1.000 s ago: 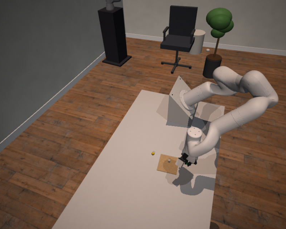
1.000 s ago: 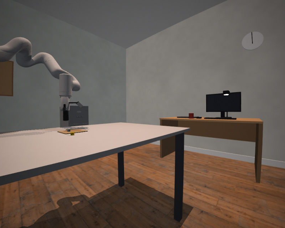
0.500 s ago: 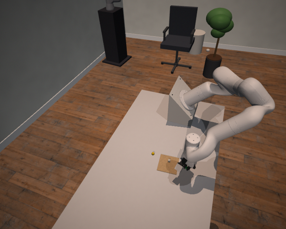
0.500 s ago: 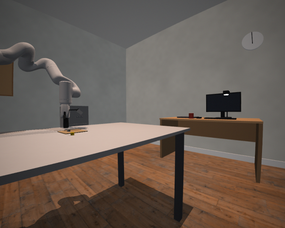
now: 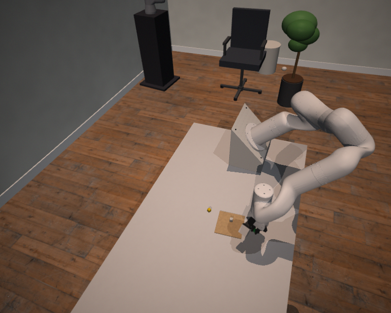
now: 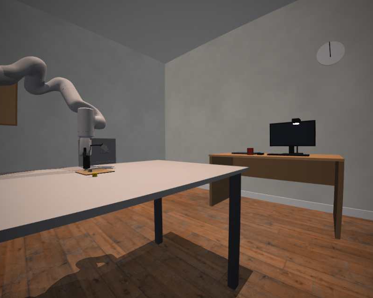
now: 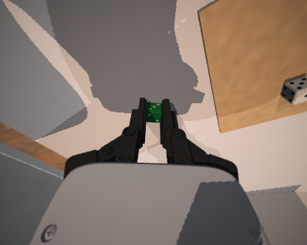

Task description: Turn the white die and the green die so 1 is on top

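The green die lies 10 mm below my hand. Round my hand: mat: 20 mm ahead, 130 mm to the right, 20 mm below; then white die: 10 mm behind, 130 mm to the right, 10 mm below; then yellow die: 10 mm behind, 270 mm to the right, 20 mm below.
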